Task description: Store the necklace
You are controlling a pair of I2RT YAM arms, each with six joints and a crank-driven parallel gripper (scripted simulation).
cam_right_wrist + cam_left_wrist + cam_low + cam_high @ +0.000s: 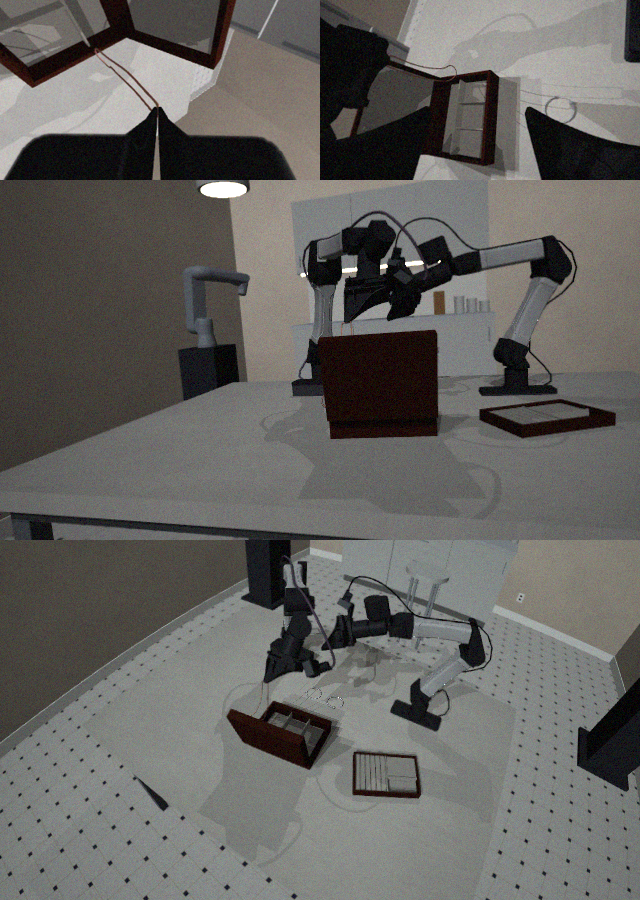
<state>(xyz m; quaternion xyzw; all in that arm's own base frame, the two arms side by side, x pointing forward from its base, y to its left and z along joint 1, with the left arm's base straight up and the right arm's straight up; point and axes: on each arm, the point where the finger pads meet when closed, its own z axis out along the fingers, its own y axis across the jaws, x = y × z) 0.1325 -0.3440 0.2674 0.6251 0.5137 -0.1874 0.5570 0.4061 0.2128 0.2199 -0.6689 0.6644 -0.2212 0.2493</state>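
Right now the jewelry box is 140 mm below my right hand and 70 mm to the left of it. Round my right hand: shallow tray 410 mm to the left, 250 mm below, 80 mm behind.
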